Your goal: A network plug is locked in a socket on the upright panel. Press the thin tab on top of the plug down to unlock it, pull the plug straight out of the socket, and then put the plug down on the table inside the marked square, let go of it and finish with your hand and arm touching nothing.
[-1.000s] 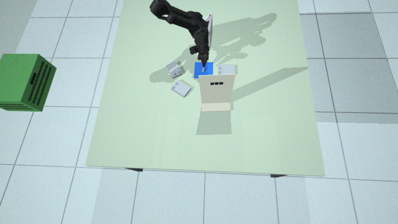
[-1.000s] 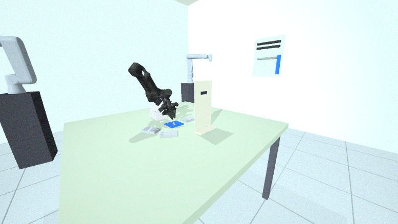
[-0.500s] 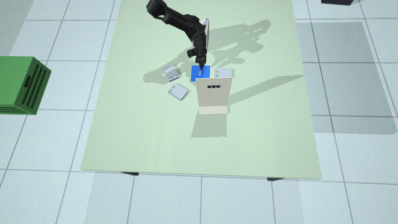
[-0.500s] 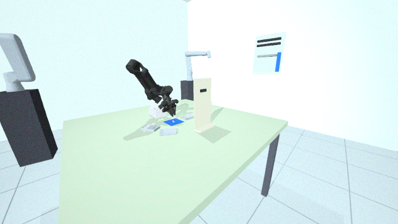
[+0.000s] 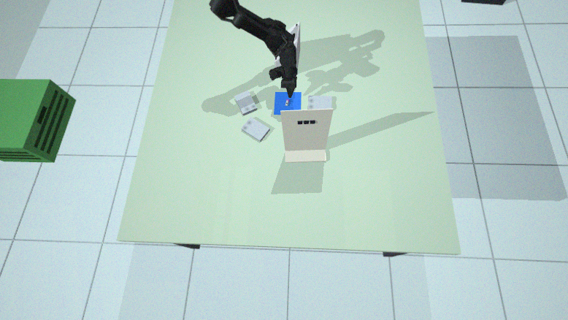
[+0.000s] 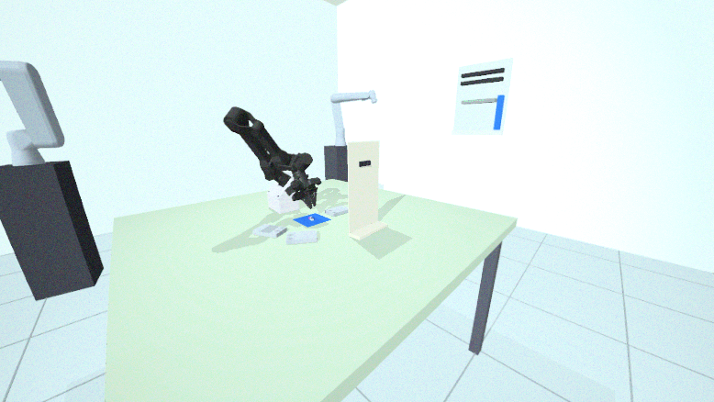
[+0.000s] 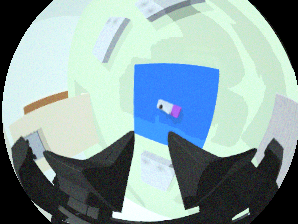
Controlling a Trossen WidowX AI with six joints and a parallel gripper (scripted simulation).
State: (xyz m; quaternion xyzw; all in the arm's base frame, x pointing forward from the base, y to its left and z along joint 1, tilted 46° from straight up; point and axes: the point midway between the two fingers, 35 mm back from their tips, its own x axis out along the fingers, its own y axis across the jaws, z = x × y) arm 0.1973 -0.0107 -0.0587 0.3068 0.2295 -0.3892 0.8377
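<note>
The blue marked square lies 50 mm below my gripper tip, 10 mm to the right of it and 10 mm ahead of it. The rest, counted from my gripper tip: upright cream panel: 230 mm ahead, 100 mm to the left, 100 mm above.
</note>
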